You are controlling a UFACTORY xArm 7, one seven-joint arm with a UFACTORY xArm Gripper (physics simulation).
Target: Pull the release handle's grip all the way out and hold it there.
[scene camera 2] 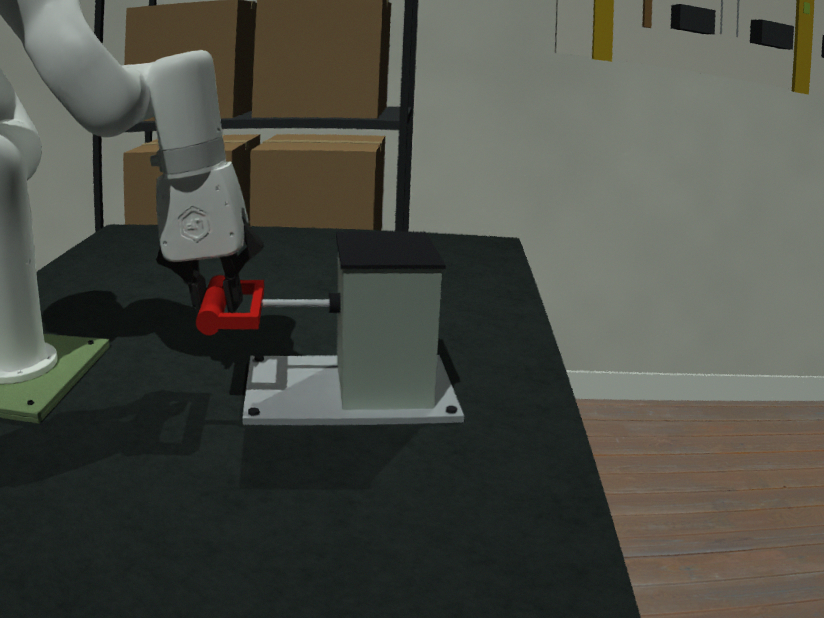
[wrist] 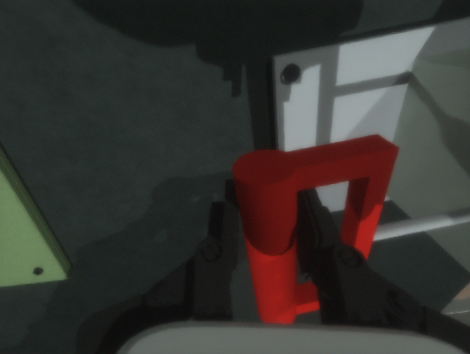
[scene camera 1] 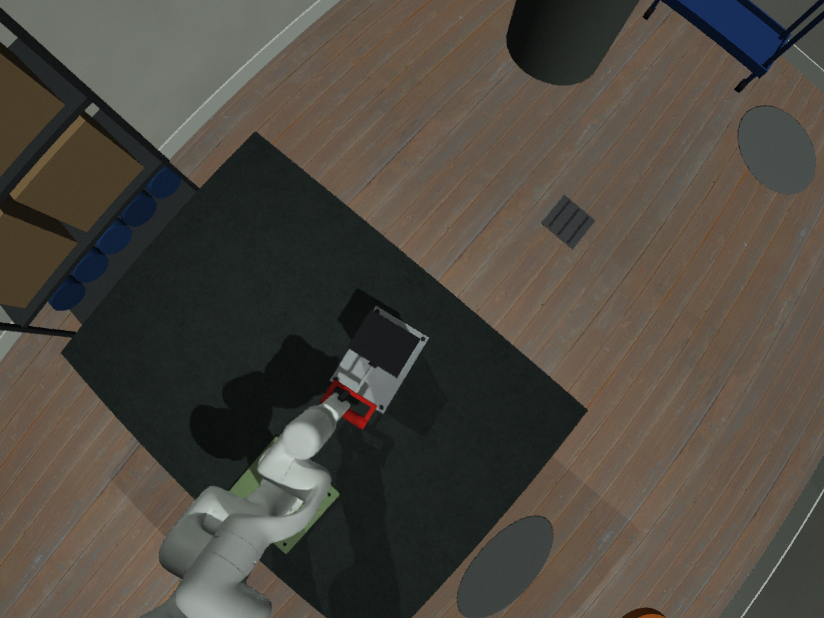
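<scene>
The release handle's red grip [scene camera 1: 365, 417] [scene camera 2: 212, 308] [wrist: 272, 215] is a round bar on a red frame, level above the mat. A long stretch of the silver rod [scene camera 2: 296, 302] [wrist: 420, 226] shows between the frame and the black collar [scene camera 2: 334, 302] on the pale housing [scene camera 2: 389, 339]. The housing has a black top [scene camera 1: 386, 342] and stands on a light base plate [scene camera 1: 397, 385] [scene camera 2: 299, 415] [wrist: 300, 115]. My gripper [scene camera 2: 214, 300] [wrist: 265, 200] is shut on the round bar, one finger outside it and the other inside the frame's opening. In scene camera 1 the arm partly hides the fingers.
The arm stands on a green base plate [scene camera 1: 324, 506] [scene camera 2: 69, 372] [wrist: 25, 240]. Plate and housing are on a dark mat [scene camera 1: 266, 232] [scene camera 2: 399, 532]. A rack with cardboard boxes [scene camera 1: 79, 172] [scene camera 2: 316, 186] and blue bins [scene camera 1: 114, 238] is beside the mat in scene camera 1.
</scene>
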